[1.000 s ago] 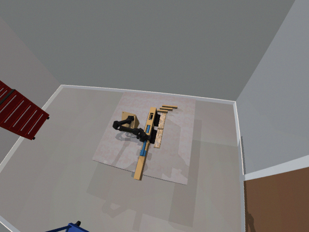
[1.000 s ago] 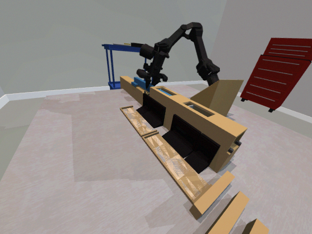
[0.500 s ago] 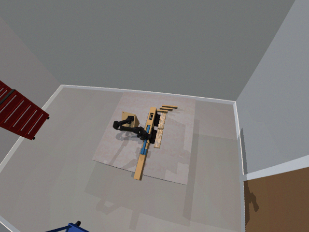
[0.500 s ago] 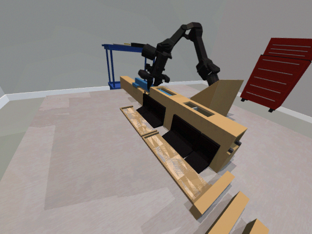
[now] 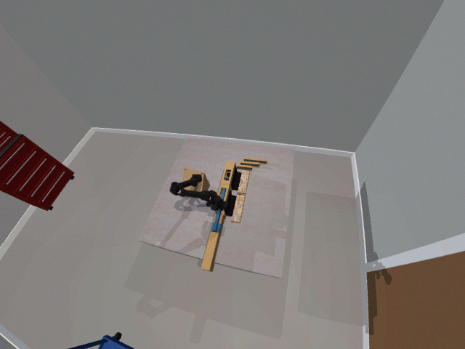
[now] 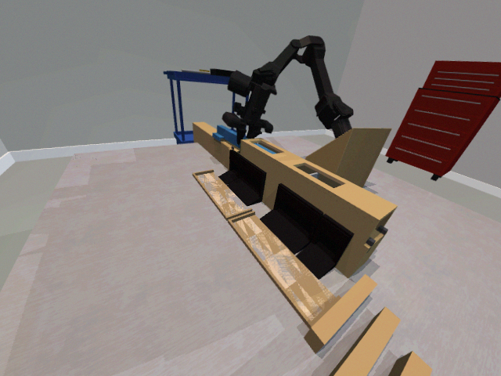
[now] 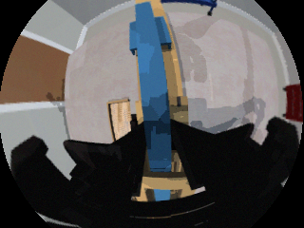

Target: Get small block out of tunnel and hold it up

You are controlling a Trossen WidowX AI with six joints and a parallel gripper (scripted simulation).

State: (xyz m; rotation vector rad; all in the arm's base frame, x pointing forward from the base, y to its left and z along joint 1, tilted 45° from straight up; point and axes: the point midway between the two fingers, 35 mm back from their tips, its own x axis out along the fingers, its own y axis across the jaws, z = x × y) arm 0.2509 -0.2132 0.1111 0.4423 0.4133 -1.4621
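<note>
The tan covered tunnel lies 2 cm ahead of my gripper tip, 3 cm to the left of it and 5 cm below it.
</note>
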